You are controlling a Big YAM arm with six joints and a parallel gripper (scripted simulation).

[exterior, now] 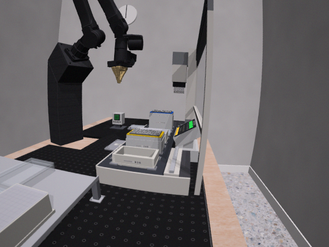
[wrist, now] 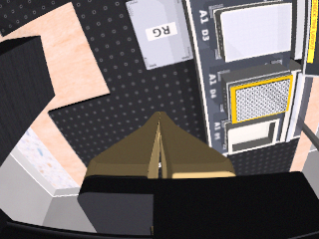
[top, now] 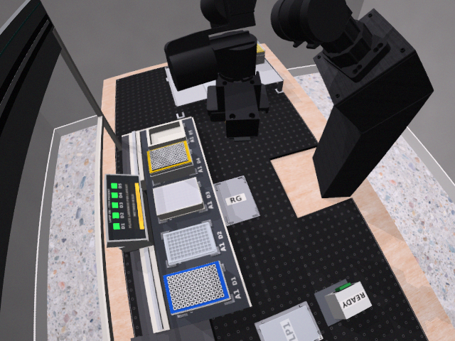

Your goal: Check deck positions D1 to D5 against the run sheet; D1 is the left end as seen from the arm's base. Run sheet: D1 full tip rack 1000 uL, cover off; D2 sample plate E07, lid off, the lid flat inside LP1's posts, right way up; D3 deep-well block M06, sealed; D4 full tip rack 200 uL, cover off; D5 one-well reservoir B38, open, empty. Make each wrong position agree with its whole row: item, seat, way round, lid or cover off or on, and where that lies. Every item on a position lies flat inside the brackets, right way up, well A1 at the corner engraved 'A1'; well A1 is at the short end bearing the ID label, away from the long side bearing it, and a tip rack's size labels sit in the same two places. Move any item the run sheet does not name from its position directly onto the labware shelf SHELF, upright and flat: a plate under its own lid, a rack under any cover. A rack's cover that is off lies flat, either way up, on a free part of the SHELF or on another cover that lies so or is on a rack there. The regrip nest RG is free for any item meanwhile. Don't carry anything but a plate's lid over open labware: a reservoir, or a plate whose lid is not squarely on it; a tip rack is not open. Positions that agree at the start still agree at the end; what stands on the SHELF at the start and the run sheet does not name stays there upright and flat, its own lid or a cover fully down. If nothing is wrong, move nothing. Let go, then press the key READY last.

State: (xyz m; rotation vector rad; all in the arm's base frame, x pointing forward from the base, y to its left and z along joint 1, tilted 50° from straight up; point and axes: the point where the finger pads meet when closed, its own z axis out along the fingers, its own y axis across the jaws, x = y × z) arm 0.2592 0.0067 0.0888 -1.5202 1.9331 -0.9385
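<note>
The ready key lies 110 mm behind my hand, 360 mm to the left of it and 220 mm below it. From my hand the other things lie so: regrip nest: 10 mm ahead, 300 mm below; clear well plate: 180 mm ahead, 90 mm to the left, 240 mm below; yellow-rimmed tip rack: 140 mm ahead, 160 mm to the right, 210 mm below.
</note>
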